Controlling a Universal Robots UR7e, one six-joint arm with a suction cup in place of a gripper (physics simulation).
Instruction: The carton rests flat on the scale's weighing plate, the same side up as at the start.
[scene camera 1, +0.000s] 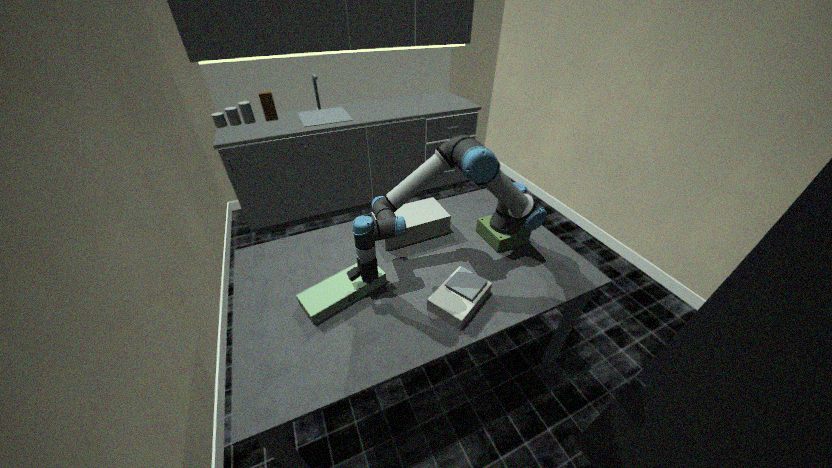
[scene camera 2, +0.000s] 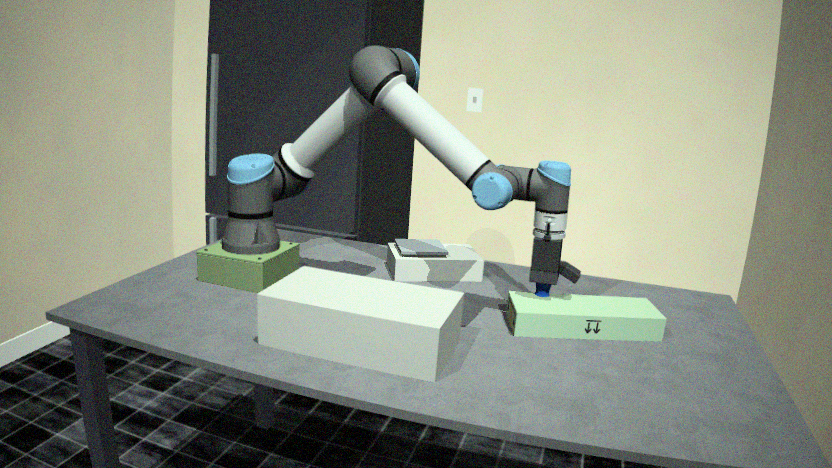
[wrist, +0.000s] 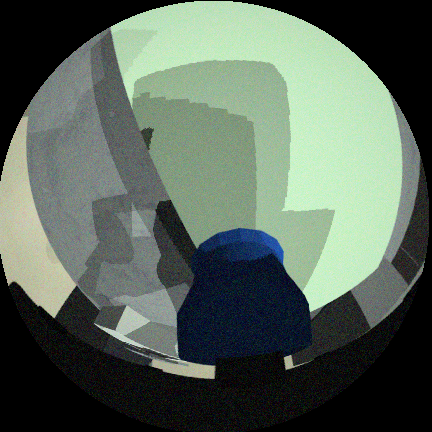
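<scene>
The wrist view contains the suction cup (wrist: 242, 302), a light green carton (wrist: 249, 125) and a scale (wrist: 121, 321). Visible in scene camera 2: the carton (scene camera 2: 567, 316), a large white box (scene camera 2: 403, 329), the scale (scene camera 2: 408, 259). Visible in scene camera 1: the carton (scene camera 1: 324, 299) and the scale (scene camera 1: 455, 301).
</scene>
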